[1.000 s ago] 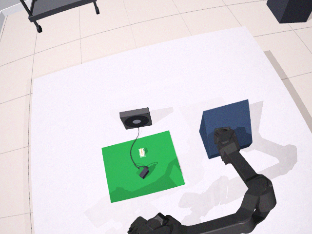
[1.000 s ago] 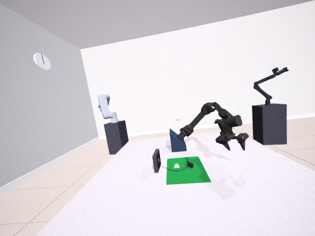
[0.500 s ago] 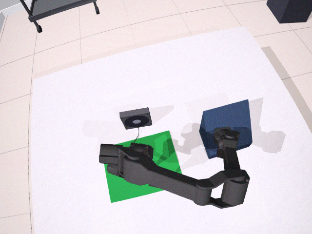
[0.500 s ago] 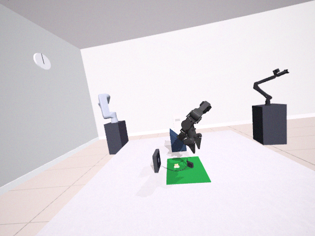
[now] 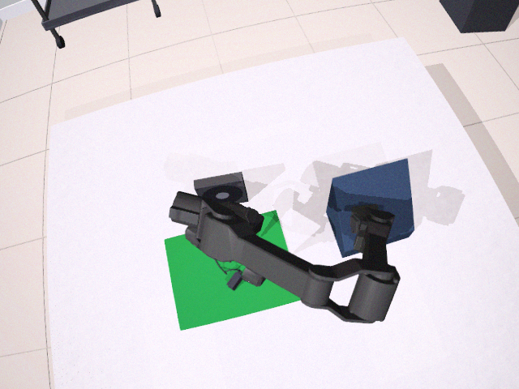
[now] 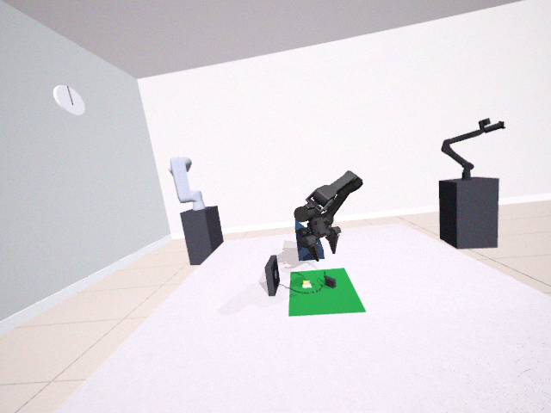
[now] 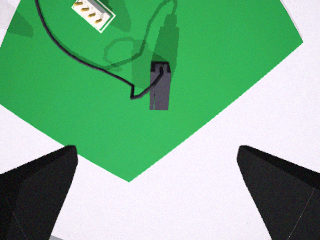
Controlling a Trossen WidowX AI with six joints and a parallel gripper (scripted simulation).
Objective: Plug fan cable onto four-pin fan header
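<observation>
The dark plug lies 10 mm to the left of my gripper tip and 100 mm below it. Round my gripper tip: white four-pin header: 90 mm to the right, 120 mm below; black fan: 10 mm ahead, 210 mm to the right, 60 mm below; green board: 10 mm ahead, 30 mm to the right, 130 mm below.
</observation>
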